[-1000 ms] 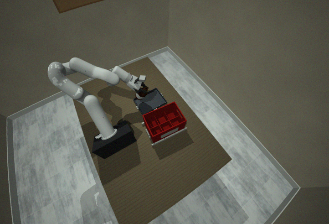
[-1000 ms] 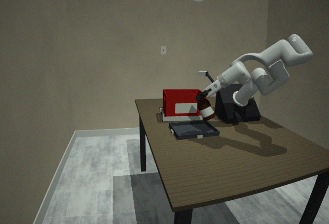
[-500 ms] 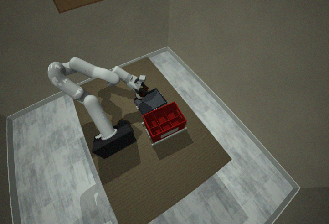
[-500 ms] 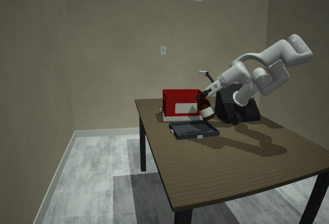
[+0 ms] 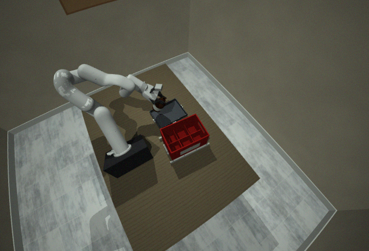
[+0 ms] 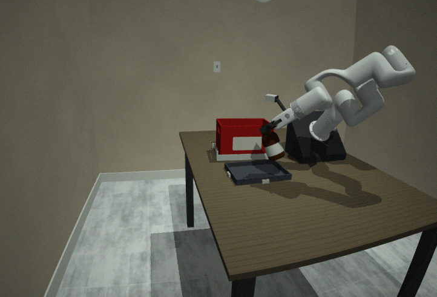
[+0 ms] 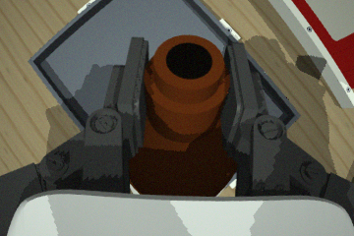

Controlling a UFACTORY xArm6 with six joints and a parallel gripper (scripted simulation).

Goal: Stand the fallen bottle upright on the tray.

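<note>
Now: hand 20 mm past the brown bottle, 20 mm to the right of it and 50 mm above it. The rest, counted from my hand: dark grey tray 30 mm ahead, 10 mm to the right, 190 mm below; then red crate 20 mm behind, 280 mm to the right, 120 mm below.
</note>
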